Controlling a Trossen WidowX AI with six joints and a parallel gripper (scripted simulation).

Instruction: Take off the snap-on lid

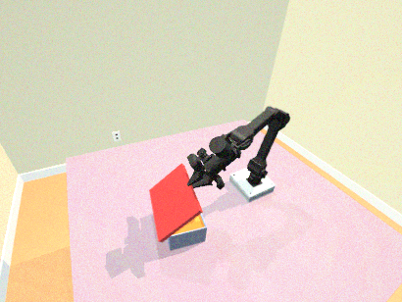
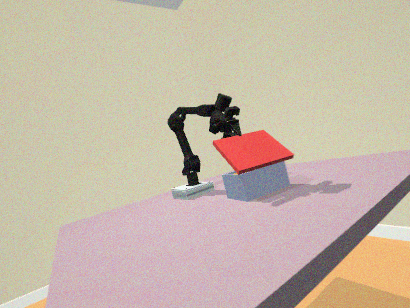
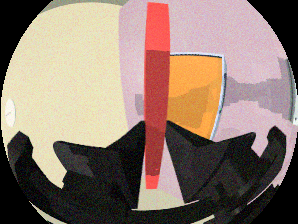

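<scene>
The red lid is 6 cm ahead of my gripper tip, 1 cm to the right of it and 5 cm below it. The rest, counted from my gripper tip: grey-blue storage box: 3 cm ahead, 17 cm below.
</scene>
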